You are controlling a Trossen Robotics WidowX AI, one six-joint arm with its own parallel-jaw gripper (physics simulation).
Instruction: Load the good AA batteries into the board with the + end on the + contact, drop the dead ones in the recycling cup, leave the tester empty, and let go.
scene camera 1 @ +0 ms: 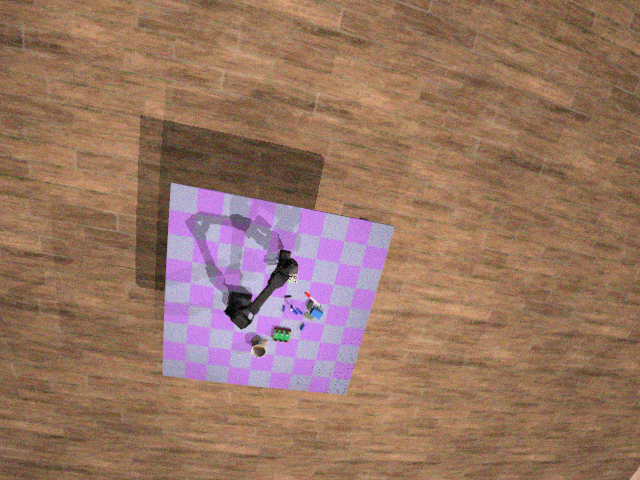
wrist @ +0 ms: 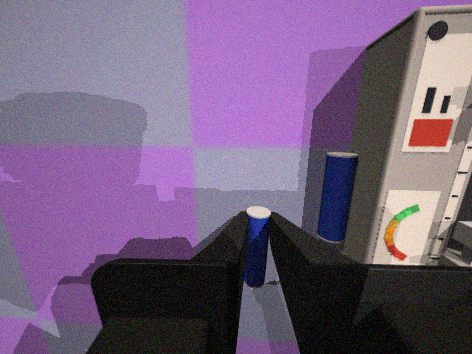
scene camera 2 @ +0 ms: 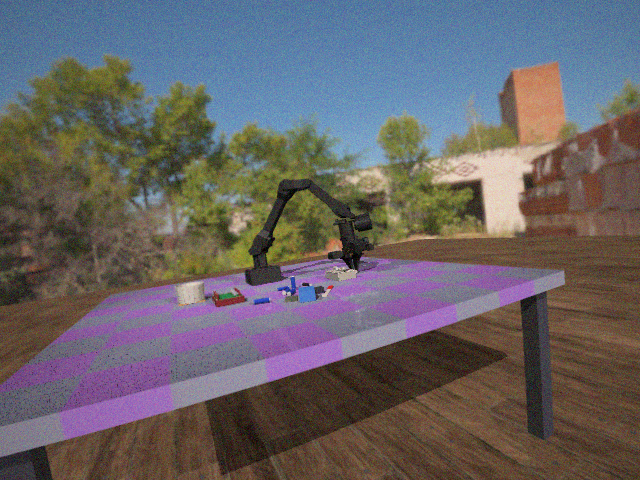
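Observation:
I can see a battery tester [wrist: 403,211]. My own gripper [scene camera 2: 355,272] is visible to me too, and the wrist view shows the gripper [wrist: 257,218] as well.

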